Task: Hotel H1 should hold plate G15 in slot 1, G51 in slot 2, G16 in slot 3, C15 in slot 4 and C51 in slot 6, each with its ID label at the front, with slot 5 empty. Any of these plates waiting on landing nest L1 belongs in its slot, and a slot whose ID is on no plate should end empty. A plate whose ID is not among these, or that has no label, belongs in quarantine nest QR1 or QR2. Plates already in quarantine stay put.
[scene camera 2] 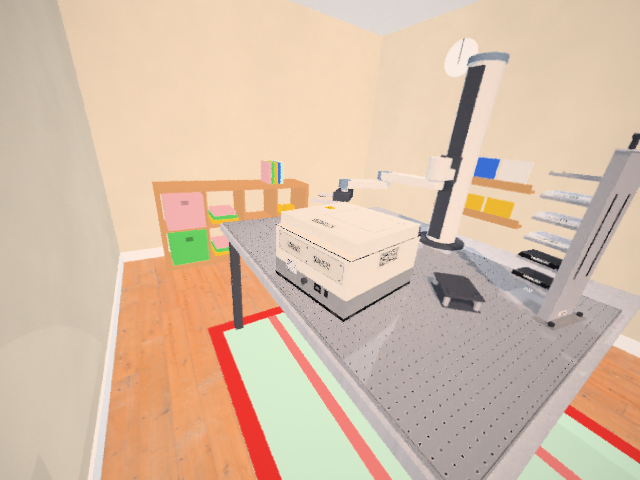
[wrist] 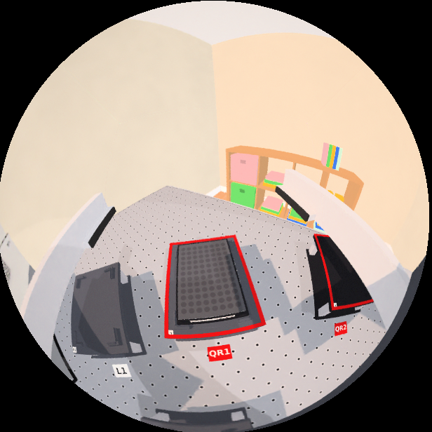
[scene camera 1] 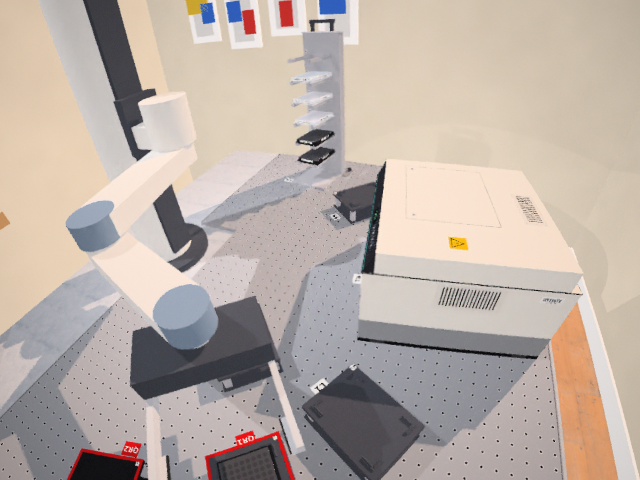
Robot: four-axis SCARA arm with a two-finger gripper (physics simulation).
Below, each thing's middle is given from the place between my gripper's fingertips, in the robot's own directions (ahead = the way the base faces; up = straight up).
Right now my hand is 55 cm to the right of the instrument (scene camera 1: 405,301), 20 cm short of it and 9 cm above it.
